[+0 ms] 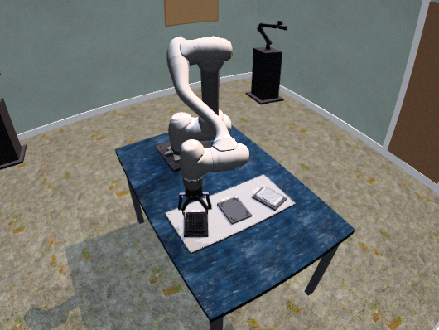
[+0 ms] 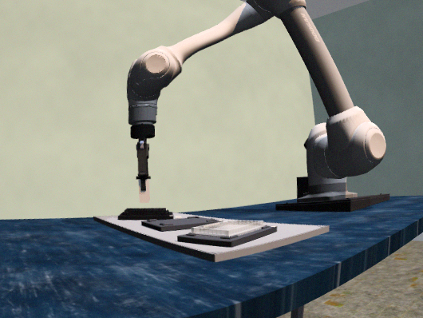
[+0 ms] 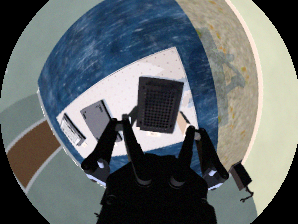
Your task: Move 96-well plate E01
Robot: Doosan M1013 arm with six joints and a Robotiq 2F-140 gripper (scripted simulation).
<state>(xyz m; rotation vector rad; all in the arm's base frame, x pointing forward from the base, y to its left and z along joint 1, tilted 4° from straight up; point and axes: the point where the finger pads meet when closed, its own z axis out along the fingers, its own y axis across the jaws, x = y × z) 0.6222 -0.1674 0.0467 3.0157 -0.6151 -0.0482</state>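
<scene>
Now: the dark 96-well plate 50 mm below my hand. Also, from my hand: dark nest 220 mm to the left, 70 mm below, 10 mm behind; clear 96-well plate 440 mm to the left, 60 mm below.
</scene>
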